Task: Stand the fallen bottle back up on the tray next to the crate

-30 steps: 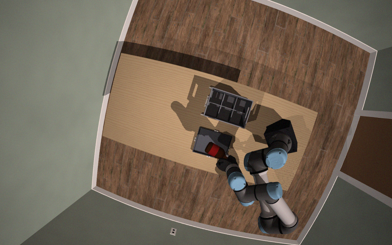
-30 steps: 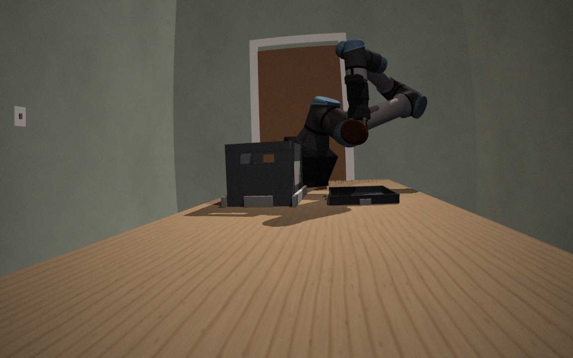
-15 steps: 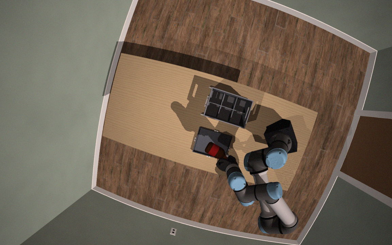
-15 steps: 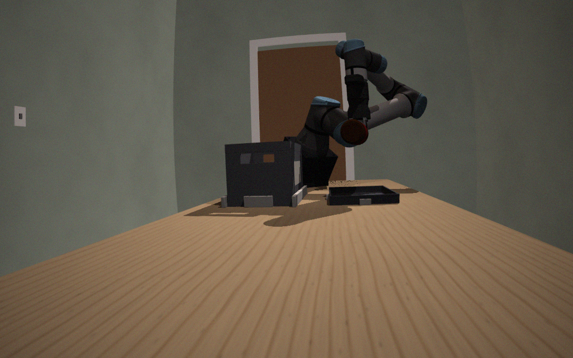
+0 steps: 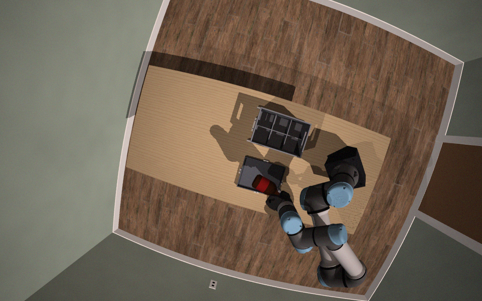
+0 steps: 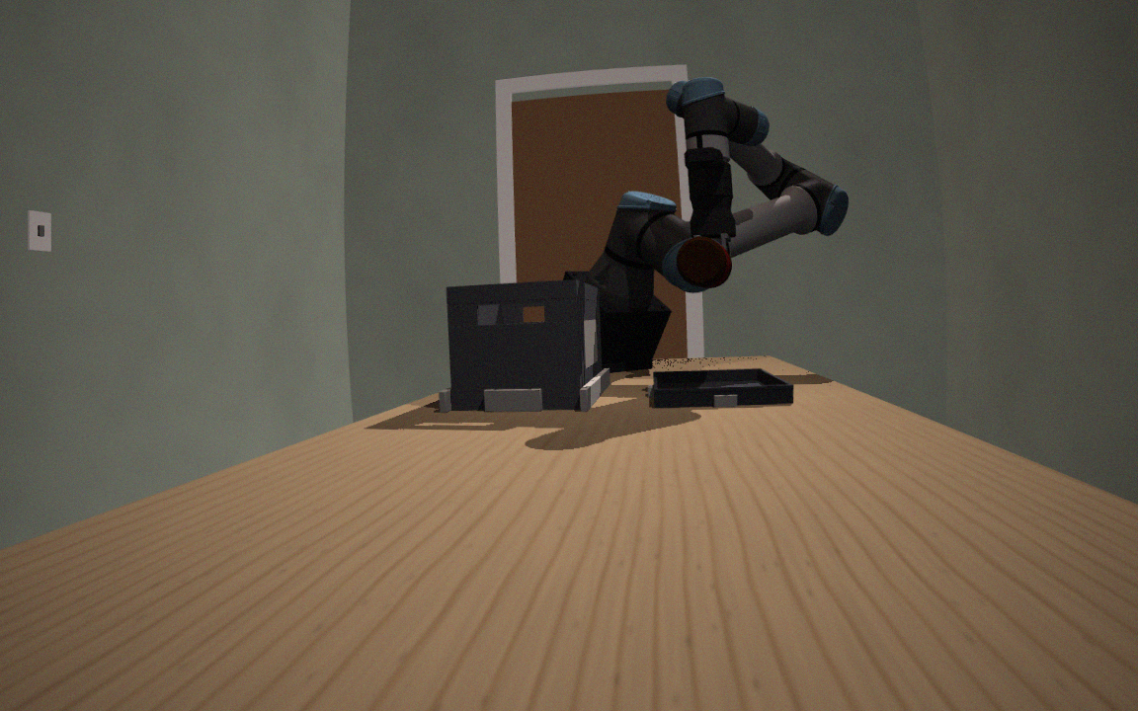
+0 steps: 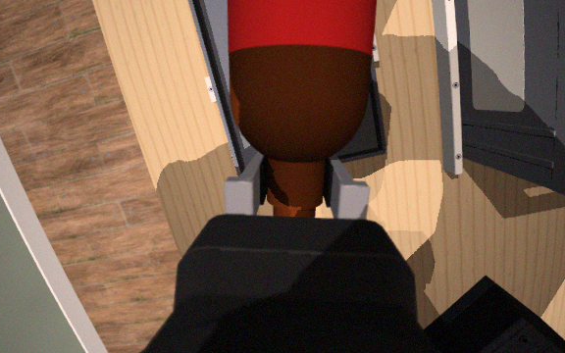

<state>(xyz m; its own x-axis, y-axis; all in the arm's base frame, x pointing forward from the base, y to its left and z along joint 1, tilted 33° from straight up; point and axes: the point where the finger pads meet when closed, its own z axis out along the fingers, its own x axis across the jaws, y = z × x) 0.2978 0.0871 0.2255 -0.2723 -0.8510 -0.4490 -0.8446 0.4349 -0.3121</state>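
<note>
Now: hand 5 cm short of the bottle, 2 cm to the left of it and 1 cm above it. The rest, counted from my hand: dark crate: 4 cm ahead, 30 cm to the right, 12 cm below; dark tray: 8 cm ahead, 2 cm to the right, 19 cm below.
</note>
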